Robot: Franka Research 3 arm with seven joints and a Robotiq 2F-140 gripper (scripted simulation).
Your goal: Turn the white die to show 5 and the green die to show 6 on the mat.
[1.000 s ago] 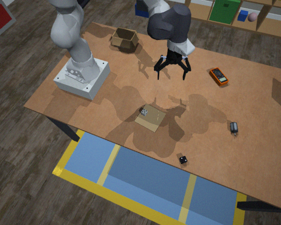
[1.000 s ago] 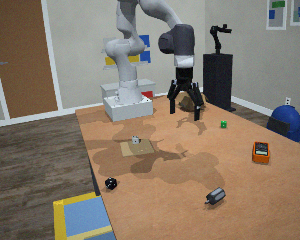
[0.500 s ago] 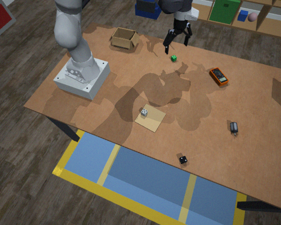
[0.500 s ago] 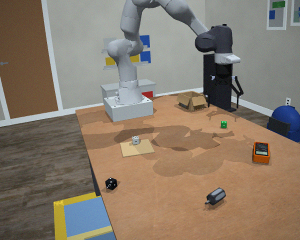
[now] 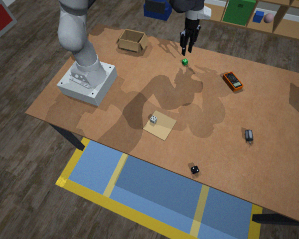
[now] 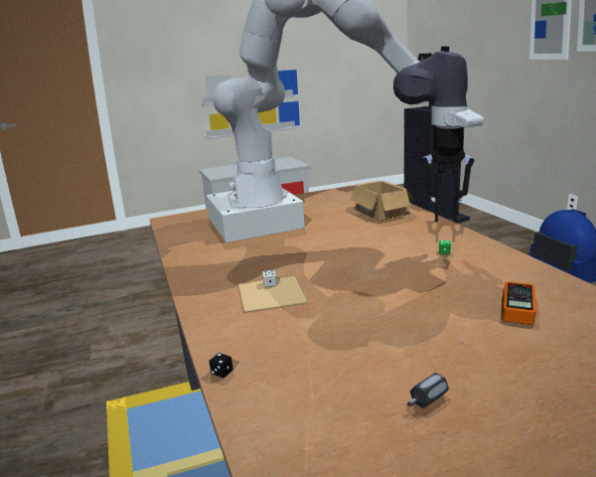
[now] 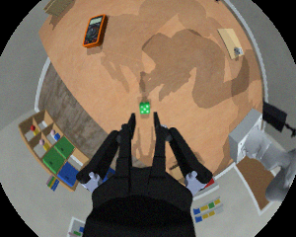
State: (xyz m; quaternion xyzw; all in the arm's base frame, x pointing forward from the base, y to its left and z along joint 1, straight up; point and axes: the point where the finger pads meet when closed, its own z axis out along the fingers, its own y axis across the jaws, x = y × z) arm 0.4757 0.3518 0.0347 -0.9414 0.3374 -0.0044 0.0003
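The green die is 11 cm below my hand. The rest, counted from my hand: orange multimeter: 33 cm ahead, 11 cm below, 7 cm to the right; then cardboard box: 39 cm behind, 8 cm below, 5 cm to the left; then white die: 48 cm to the right, 10 cm below, 6 cm behind.
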